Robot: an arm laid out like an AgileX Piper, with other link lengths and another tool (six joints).
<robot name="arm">
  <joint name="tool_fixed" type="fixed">
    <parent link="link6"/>
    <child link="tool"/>
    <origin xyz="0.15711 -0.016 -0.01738" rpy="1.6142 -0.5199 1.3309"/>
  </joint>
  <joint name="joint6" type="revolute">
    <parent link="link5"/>
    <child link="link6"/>
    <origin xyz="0.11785 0 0.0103"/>
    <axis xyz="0.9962 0 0.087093"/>
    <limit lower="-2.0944" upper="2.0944"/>
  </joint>
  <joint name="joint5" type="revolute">
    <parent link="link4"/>
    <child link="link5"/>
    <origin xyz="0 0 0"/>
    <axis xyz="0 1 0"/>
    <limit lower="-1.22" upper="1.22"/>
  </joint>
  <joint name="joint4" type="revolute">
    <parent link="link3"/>
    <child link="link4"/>
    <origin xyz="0.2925 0 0.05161"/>
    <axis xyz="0.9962 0 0.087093"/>
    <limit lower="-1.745" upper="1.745"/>
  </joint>
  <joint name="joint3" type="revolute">
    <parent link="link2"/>
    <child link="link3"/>
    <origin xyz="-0.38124 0 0.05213"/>
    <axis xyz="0 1 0"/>
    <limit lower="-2.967" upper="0"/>
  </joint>
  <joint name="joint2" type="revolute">
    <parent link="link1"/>
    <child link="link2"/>
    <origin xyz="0 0 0"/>
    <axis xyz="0 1 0"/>
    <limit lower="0" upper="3.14"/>
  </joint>
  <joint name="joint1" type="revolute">
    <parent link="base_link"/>
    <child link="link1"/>
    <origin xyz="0 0 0.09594"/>
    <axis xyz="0 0 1"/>
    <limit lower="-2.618" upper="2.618"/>
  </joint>
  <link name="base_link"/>
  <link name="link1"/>
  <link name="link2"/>
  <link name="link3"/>
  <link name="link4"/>
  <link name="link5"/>
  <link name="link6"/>
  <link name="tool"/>
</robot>
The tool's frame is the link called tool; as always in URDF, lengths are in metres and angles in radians.
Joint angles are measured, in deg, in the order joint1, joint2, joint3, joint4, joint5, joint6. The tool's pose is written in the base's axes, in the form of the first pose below.
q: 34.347 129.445 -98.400 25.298 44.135 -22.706
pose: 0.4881 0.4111 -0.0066; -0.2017 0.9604 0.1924; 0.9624 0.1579 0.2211; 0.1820 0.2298 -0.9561
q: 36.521 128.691 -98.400 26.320 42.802 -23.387
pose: 0.4778 0.4351 0.0042; -0.2369 0.9485 0.2102; 0.9502 0.1811 0.2537; 0.2026 0.2598 -0.9442
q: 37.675 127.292 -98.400 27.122 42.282 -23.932
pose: 0.4718 0.4489 0.0215; -0.2598 0.9385 0.2277; 0.9398 0.1914 0.2831; 0.2221 0.2875 -0.9317
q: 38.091 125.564 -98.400 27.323 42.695 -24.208
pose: 0.4681 0.4535 0.0407; -0.2761 0.9304 0.2410; 0.9324 0.1984 0.3023; 0.2334 0.3081 -0.9223
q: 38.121 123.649 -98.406 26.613 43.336 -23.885
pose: 0.4673 0.4517 0.0607; -0.2858 0.9225 0.2592; 0.9291 0.2006 0.3107; 0.2347 0.3297 -0.9145
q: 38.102 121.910 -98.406 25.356 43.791 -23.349
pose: 0.4681 0.4477 0.0782; -0.2940 0.9134 0.2815; 0.9282 0.2026 0.3121; 0.2280 0.3531 -0.9074
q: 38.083 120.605 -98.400 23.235 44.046 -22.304
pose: 0.4708 0.4413 0.0902; -0.2977 0.9042 0.3061; 0.9315 0.2049 0.3006; 0.2091 0.3747 -0.9033
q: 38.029 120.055 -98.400 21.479 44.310 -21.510
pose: 0.4731 0.4354 0.0943; -0.2990 0.8990 0.3200; 0.9352 0.2095 0.2854; 0.1895 0.3847 -0.9034
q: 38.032 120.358 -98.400 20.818 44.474 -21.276
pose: 0.4736 0.4332 0.0901; -0.2996 0.8994 0.3182; 0.9372 0.2151 0.2745; 0.1784 0.3805 -0.9074
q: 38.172 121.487 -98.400 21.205 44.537 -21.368
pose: 0.4713 0.4352 0.0777; -0.2982 0.9062 0.2998; 0.9380 0.2200 0.2678; 0.1768 0.3611 -0.9156
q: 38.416 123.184 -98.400 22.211 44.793 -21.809
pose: 0.4661 0.4392 0.0593; -0.2985 0.9162 0.2673; 0.9376 0.2292 0.2614; 0.1783 0.3287 -0.9275
